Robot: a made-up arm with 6 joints. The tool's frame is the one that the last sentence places.
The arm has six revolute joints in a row. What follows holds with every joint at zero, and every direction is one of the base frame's. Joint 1 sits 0.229 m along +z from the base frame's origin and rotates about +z. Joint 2 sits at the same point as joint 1 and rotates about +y. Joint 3 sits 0.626 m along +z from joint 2 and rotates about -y. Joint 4 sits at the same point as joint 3 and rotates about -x. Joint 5 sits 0.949 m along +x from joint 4 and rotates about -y. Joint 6 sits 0.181 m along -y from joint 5 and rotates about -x. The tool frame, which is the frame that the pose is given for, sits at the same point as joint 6; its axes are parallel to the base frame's.
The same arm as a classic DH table. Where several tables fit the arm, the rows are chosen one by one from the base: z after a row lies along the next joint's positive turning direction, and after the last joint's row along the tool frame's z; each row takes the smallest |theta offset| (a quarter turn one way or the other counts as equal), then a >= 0, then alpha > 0; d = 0 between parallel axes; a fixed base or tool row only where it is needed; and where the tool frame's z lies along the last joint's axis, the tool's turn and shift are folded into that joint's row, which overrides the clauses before.
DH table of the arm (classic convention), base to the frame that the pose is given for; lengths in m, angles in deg. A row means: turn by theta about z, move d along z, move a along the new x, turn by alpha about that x. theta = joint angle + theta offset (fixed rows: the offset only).
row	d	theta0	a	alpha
joint 1	0.229	0	0	-90
joint 2	0	-90	0.626	180
joint 3	0	0	0	-90
joint 4	-0.949	0	0	90
joint 5	0.181	0	0	-90
joint 6	0	90	0	90
tool (fixed)	0	-90	0	0

